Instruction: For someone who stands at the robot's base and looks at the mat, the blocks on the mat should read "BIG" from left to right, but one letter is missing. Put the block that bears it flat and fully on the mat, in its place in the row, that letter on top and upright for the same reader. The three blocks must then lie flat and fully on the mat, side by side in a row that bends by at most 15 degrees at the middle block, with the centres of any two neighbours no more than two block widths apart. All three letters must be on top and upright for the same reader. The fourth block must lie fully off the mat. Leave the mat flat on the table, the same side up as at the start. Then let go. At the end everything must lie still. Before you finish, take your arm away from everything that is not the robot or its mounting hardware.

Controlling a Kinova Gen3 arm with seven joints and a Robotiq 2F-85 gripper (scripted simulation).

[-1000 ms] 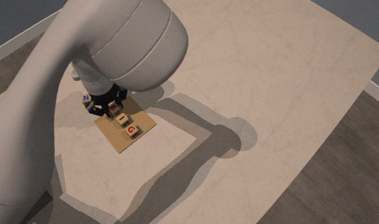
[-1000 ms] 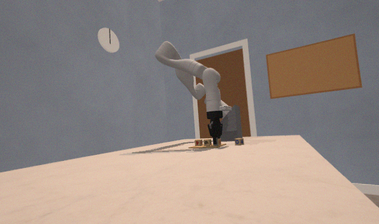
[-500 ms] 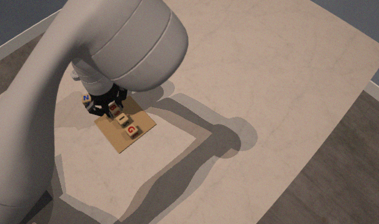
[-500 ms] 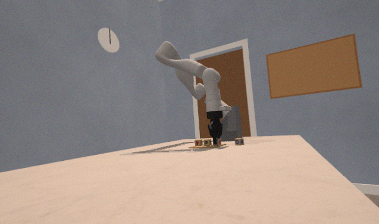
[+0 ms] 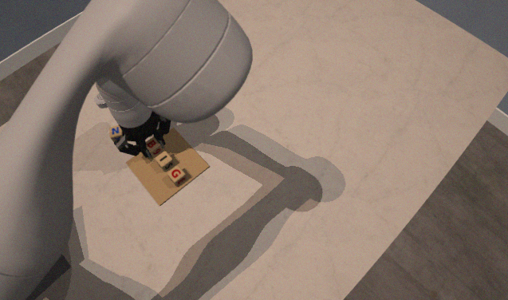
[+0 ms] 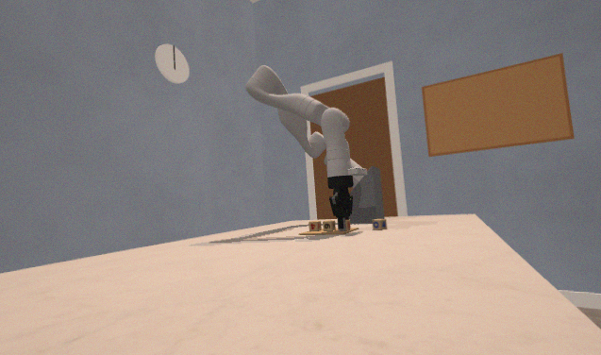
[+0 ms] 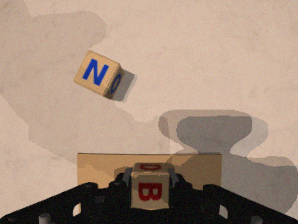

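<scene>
Now: hand right at the B block. From my hand the other things lie so: letter block 90 mm to the left, 40 mm behind, 10 mm below; then mat 50 mm to the right, 20 mm below.
</scene>
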